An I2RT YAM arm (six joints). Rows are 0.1 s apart.
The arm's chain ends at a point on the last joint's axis. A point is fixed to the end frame.
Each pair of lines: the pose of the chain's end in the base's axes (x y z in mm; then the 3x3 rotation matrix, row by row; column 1 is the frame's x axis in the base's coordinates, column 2 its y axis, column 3 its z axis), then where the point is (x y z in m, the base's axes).
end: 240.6 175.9 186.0; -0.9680 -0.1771 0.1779; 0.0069 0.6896 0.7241; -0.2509 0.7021 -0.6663
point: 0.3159 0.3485 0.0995
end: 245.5 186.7 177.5; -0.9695 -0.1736 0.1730; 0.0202 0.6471 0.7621; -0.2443 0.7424 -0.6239
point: 0.3201 0.3642 0.1008
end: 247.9 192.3 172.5; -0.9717 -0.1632 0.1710; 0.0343 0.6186 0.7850; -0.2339 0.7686 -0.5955
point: 0.3227 0.3723 0.1021
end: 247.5 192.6 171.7; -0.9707 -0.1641 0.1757; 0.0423 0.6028 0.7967; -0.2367 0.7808 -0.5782
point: 0.3231 0.3738 0.1053
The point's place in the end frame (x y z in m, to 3 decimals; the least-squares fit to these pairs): -0.050 0.045 0.196
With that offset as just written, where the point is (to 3 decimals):
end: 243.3 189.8 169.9; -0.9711 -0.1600 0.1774; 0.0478 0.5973 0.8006; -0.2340 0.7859 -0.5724
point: 0.319 0.371 0.105
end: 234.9 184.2 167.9; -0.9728 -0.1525 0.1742; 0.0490 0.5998 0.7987; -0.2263 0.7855 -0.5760
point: 0.311 0.365 0.102
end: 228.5 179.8 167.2; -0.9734 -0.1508 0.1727; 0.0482 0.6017 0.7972; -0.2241 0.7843 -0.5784
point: 0.304 0.361 0.100
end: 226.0 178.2 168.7; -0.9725 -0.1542 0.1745; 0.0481 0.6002 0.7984; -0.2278 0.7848 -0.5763
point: 0.302 0.359 0.102
